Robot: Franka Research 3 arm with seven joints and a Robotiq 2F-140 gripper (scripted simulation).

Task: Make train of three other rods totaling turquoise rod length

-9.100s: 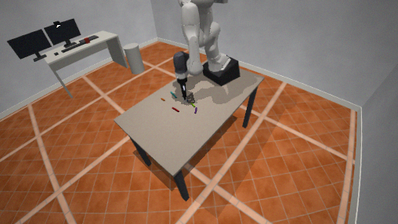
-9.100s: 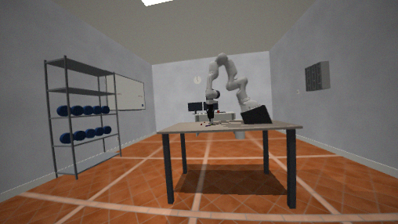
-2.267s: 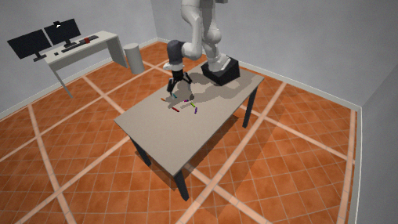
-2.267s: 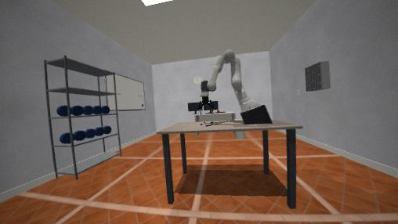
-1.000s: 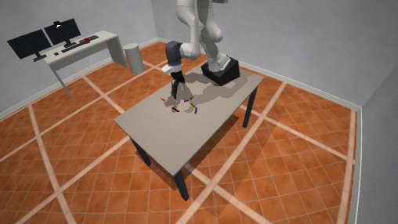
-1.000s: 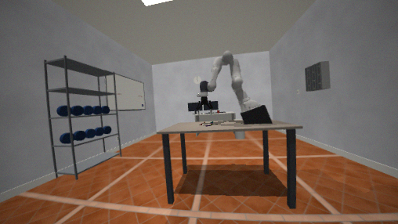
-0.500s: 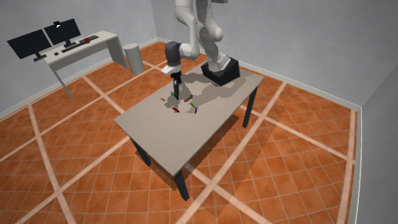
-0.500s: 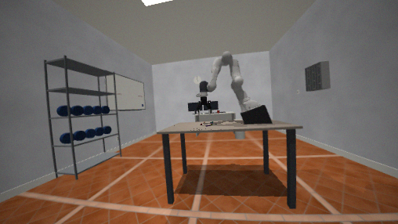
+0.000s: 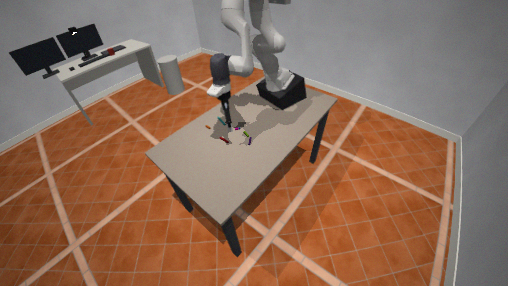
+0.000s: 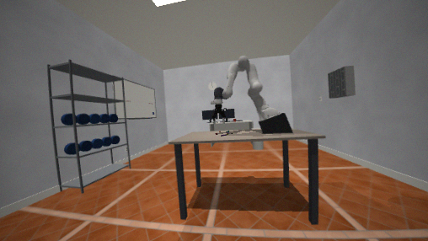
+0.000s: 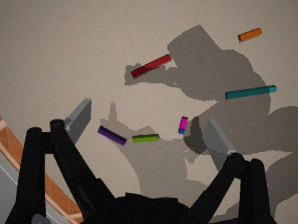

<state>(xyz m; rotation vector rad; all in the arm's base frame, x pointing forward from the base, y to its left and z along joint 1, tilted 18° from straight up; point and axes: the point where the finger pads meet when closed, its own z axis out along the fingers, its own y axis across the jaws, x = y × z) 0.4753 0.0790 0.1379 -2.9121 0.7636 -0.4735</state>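
The red rod lies 12 cm below my hand, 4 cm ahead of it and 1 cm to the right of it. From my hand the other things lie so: small blue rod (12 cm below, 9 cm behind, 3 cm to the right); then magenta rod (12 cm below, 8 cm behind, 3 cm to the right); then lime rod (12 cm below, 9 cm behind, 5 cm to the left).
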